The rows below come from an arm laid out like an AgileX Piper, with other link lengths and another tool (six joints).
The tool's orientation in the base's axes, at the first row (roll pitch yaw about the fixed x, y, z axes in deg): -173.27 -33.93 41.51
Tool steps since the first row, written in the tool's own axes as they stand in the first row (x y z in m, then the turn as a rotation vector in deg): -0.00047 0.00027 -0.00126 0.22 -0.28 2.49; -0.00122 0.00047 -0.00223 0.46 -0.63 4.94; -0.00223 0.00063 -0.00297 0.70 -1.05 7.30; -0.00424 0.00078 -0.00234 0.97 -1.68 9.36; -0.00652 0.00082 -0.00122 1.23 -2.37 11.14; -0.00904 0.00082 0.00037 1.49 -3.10 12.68; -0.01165 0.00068 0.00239 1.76 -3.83 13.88; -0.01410 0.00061 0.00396 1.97 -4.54 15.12; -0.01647 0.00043 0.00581 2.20 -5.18 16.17
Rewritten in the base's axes. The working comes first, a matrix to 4 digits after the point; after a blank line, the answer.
The tool's axes in the first row as the columns of a matrix, in the base's axes (used below as rounded here):
0.6213 0.7072 0.3374
0.5499 -0.7003 0.4551
0.5582 -0.0972 -0.8240

-0.00053 -0.00102 0.00075 0.78 1.45 -1.90; -0.00118 -0.00201 0.00111 1.51 2.94 -3.75; -0.00194 -0.00302 0.00114 2.16 4.44 -5.52; -0.00287 -0.00394 -0.00051 2.57 5.97 -7.01; -0.00388 -0.00471 -0.00271 2.85 7.41 -8.26; -0.00491 -0.00538 -0.00543 3.01 8.76 -9.32; -0.00595 -0.00579 -0.00854 3.07 9.97 -10.08; -0.00699 -0.00638 -0.01119 3.11 11.14 -10.92; -0.00797 -0.00671 -0.01402 3.16 12.20 -11.59
